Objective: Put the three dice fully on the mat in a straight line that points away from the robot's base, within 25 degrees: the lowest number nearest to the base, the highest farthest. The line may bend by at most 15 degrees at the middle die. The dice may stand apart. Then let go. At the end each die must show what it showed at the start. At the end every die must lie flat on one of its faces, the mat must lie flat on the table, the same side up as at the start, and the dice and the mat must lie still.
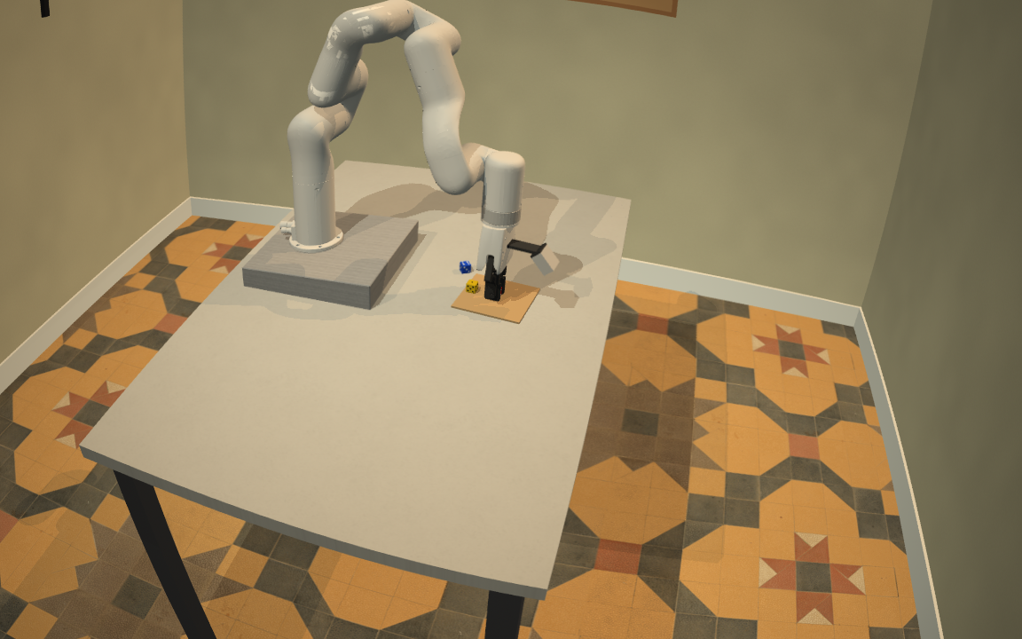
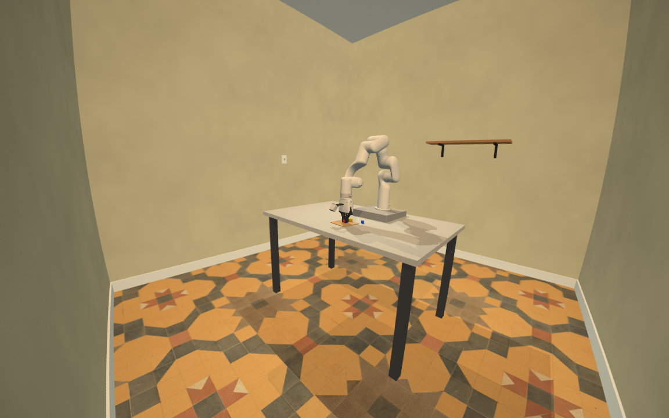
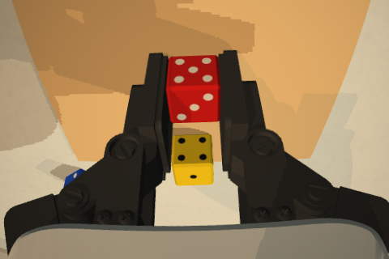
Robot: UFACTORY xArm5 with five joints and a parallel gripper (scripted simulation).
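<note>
Now: hand 1 cm above the red die. From my hand the other things lie so: blue die 7 cm behind, 9 cm to the left, 2 cm below; yellow die 5 cm behind, 1 cm to the left, 1 cm below; mat 2 cm below.
</note>
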